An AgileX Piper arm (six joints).
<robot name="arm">
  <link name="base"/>
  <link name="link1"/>
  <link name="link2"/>
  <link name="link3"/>
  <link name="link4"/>
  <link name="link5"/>
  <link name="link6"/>
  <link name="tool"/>
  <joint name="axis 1" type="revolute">
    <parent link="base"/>
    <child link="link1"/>
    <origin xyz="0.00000 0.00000 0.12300" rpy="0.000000 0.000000 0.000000"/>
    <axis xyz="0 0 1"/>
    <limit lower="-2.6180" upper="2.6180"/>
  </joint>
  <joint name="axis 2" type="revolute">
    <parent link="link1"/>
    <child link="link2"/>
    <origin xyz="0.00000 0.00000 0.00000" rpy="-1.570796 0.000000 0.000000"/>
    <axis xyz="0 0 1"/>
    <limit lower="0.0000" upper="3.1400"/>
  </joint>
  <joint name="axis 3" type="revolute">
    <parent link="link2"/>
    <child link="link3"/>
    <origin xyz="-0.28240 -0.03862 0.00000" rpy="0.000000 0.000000 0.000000"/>
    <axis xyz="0 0 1"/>
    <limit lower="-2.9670" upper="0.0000"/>
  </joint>
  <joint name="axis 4" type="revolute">
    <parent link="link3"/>
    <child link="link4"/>
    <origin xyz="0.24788 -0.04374 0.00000" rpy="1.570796 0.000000 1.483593"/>
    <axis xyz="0 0 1"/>
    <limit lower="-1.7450" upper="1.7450"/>
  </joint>
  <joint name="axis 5" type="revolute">
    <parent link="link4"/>
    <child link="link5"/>
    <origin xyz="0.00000 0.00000 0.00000" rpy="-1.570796 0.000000 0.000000"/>
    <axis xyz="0 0 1"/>
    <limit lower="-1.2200" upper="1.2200"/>
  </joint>
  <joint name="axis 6" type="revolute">
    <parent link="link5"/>
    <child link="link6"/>
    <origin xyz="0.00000 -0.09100 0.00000" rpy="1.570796 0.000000 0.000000"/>
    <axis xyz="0 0 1"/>
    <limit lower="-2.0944" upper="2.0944"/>
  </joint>
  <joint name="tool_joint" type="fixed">
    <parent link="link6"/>
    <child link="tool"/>
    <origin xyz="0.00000 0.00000 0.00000" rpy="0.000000 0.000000 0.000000"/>
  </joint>
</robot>
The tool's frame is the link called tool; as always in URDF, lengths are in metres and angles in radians.
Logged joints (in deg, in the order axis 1, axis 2, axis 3, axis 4, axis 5, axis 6), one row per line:
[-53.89 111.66 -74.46 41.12 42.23 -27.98]
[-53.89 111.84 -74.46 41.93 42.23 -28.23]
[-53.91 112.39 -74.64 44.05 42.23 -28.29]
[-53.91 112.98 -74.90 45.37 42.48 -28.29]
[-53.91 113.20 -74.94 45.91 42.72 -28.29]
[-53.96 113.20 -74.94 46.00 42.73 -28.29]
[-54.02 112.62 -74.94 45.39 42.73 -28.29]
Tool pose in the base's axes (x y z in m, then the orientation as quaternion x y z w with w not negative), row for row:
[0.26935 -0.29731 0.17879 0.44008 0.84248 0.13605 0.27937]
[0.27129 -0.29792 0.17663 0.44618 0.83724 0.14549 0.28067]
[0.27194 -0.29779 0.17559 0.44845 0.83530 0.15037 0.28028]
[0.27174 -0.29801 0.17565 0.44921 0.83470 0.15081 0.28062]
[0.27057 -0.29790 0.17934 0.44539 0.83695 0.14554 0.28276]
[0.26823 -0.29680 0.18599 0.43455 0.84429 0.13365 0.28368]
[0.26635 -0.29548 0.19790 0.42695 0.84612 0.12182 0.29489]
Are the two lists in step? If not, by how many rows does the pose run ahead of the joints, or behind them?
The pose runs 2 rows ahead of the joints: the pose in row i belongs to the joints in row i + 2.
